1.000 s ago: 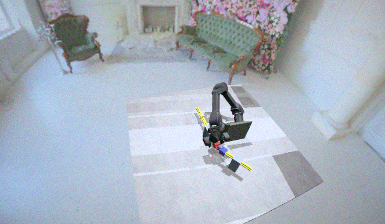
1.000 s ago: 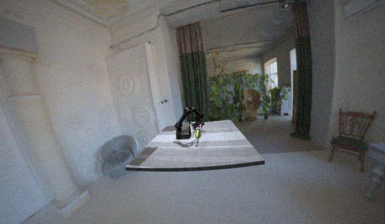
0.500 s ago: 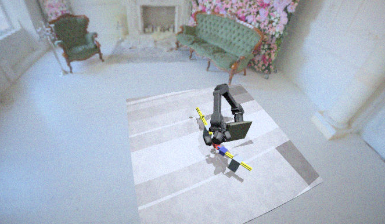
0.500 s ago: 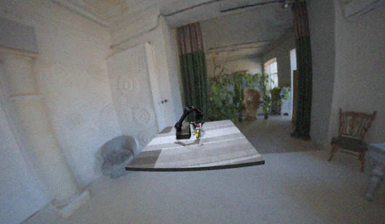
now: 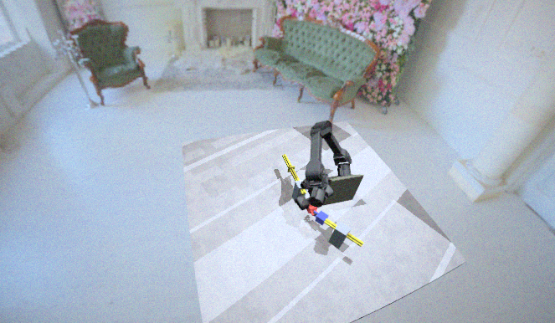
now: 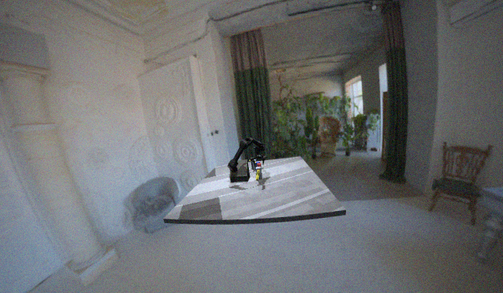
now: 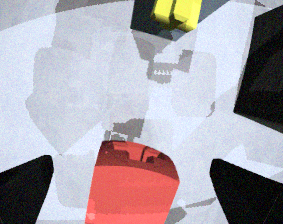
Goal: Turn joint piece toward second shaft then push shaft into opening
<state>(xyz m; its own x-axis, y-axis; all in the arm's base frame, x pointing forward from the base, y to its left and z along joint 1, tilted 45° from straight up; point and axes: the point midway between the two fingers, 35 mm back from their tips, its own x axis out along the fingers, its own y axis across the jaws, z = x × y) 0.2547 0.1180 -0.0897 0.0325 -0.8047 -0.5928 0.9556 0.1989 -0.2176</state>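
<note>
Now: gripper tip 2 cm to the right of the red joint piece.
</note>
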